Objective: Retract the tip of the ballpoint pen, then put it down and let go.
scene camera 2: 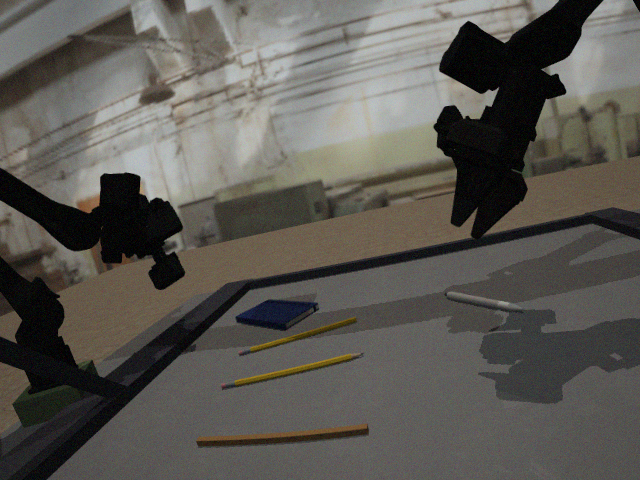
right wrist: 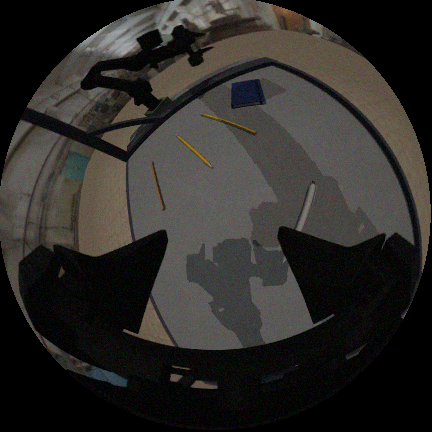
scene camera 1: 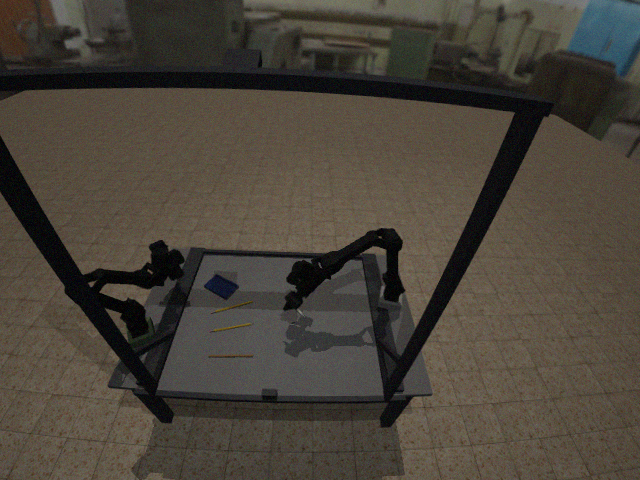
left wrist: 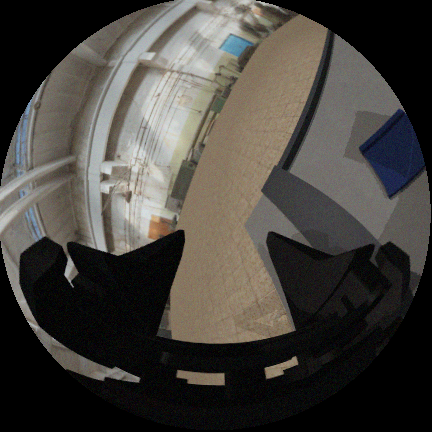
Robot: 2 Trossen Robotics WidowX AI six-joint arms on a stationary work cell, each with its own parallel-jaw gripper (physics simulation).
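Frame: origin at the left arm's base, x ahead, y left, z up, level; metres.
Seen in the pictures: left gripper, fingertip midpoint: (scene camera 2: 169, 244) (right wrist: 209, 40) (left wrist: 226, 236); right gripper, fingertip midpoint: (scene camera 2: 465, 232) (right wrist: 223, 234) (scene camera 1: 288, 304); left arm's base, origin of the base link: (right wrist: 154, 104) (scene camera 1: 139, 329); right arm's base, origin of the base link: (scene camera 1: 391, 295).
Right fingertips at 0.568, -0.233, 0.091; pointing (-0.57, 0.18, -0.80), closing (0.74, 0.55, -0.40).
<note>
Offsets run from my right fingertips to a thing's top centre, as dx, dy, dz. Level surfaces: height alone.
The white ballpoint pen {+0.064, +0.062, -0.118} (scene camera 1: 300, 312) (scene camera 2: 483, 301) (right wrist: 306, 206) lies on the table. In scene camera 2 its dark end is at the left and its tapered end at the right; whether the writing tip is out is too small to tell. In the right wrist view a finger hides its lower part. My right gripper (scene camera 1: 287, 307) (scene camera 2: 466, 230) (right wrist: 223, 234) is open and empty, above the table and apart from the pen. My left gripper (left wrist: 226, 236) (right wrist: 209, 40) is open and empty, raised by the table's left side in scene camera 1.
A blue notebook {-0.187, +0.330, -0.119} (scene camera 1: 221, 286) (scene camera 2: 277, 313) (left wrist: 395, 152) (right wrist: 247, 93) lies near the far left of the table {dz -0.131} (scene camera 1: 320, 374). Two yellow pencils {-0.184, +0.193, -0.124} (scene camera 2: 298, 336) {-0.222, +0.093, -0.122} (scene camera 2: 294, 369) and an orange-brown stick {-0.273, -0.029, -0.124} (scene camera 2: 283, 436) lie left of the pen in scene camera 2. Dark frame posts (scene camera 1: 473, 248) rise at the table's sides.
</note>
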